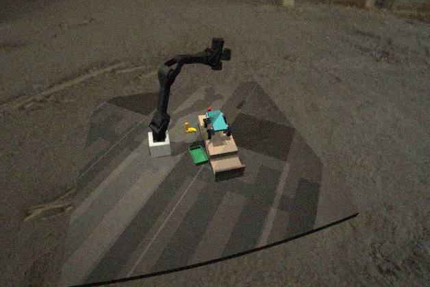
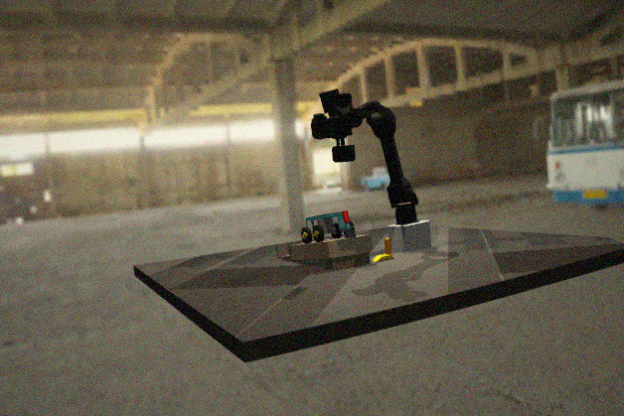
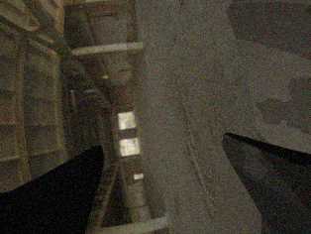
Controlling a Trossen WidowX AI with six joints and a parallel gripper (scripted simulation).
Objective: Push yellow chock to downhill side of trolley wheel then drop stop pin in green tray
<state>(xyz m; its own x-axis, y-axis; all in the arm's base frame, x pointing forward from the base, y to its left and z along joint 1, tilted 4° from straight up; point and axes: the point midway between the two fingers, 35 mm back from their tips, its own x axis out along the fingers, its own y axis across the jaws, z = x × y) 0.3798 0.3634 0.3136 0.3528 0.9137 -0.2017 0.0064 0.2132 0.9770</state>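
Right now the yellow chock is 38 cm below my gripper tip, 25 cm to the right of it and 22 cm behind it. From my gripper tip the other things lie so: red-headed stop pin (27 cm below, 26 cm to the right, 11 cm behind); teal trolley (36 cm to the right, 28 cm below, 8 cm behind); tan ramp (37 cm to the right, 35 cm below, 8 cm behind).
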